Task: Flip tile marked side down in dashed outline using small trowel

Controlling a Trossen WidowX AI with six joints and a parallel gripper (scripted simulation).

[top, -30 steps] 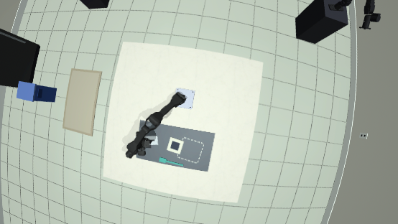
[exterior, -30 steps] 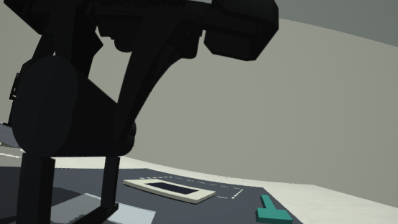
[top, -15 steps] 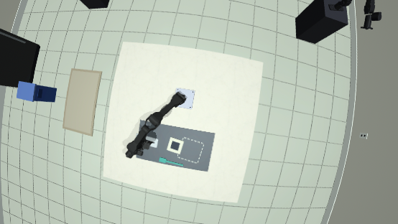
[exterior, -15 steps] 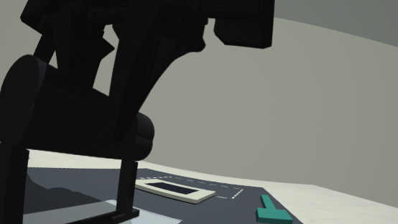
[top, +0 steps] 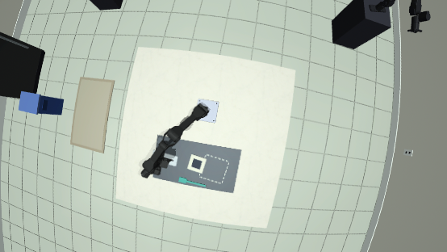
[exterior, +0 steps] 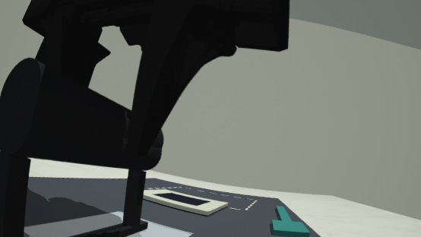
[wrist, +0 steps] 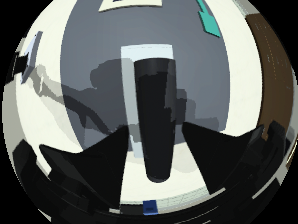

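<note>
Now: gripper tip 24 cm to the right of the dark mat, 8 cm above it and 2 cm short of it. The rest, counted from my gripper tip: teal trowel: 21 cm to the left, 15 cm ahead, 6 cm below; then tile: 25 cm to the left, 6 cm below, 1 cm ahead.
</note>
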